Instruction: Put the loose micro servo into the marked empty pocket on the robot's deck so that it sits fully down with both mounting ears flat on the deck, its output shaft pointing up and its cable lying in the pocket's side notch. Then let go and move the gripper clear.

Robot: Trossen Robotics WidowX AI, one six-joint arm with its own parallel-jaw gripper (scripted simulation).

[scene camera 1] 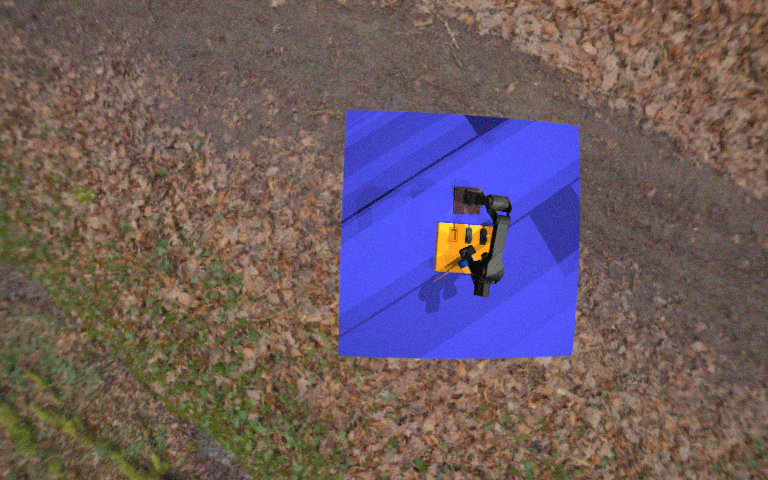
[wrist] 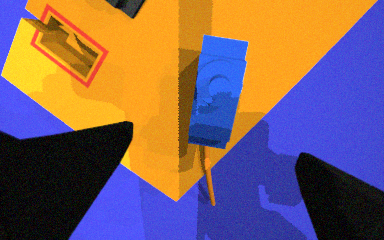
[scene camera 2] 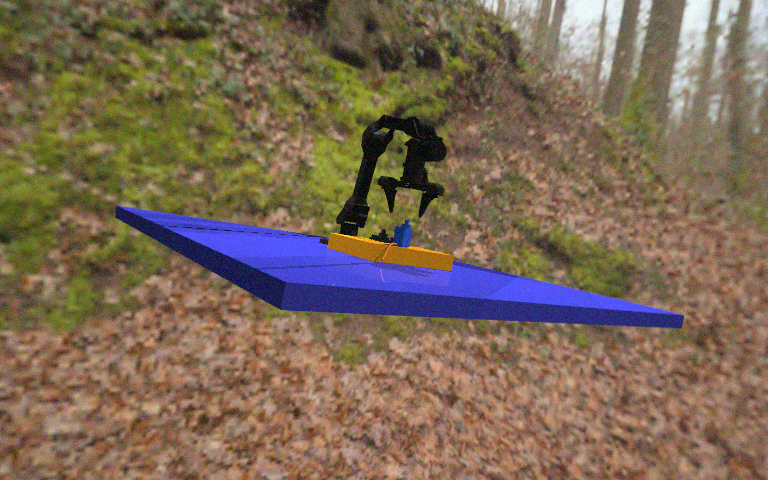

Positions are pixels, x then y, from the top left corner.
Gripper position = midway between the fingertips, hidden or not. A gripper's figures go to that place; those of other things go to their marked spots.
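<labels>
A blue micro servo [wrist: 221, 69] and an orange deck [wrist: 148, 77] have their marked spots 10 cm apart. The gripper [wrist: 214, 145] is 11 cm from the lens, while the servo is 12 cm from the lens and the deck 20 cm from the lens.
</labels>
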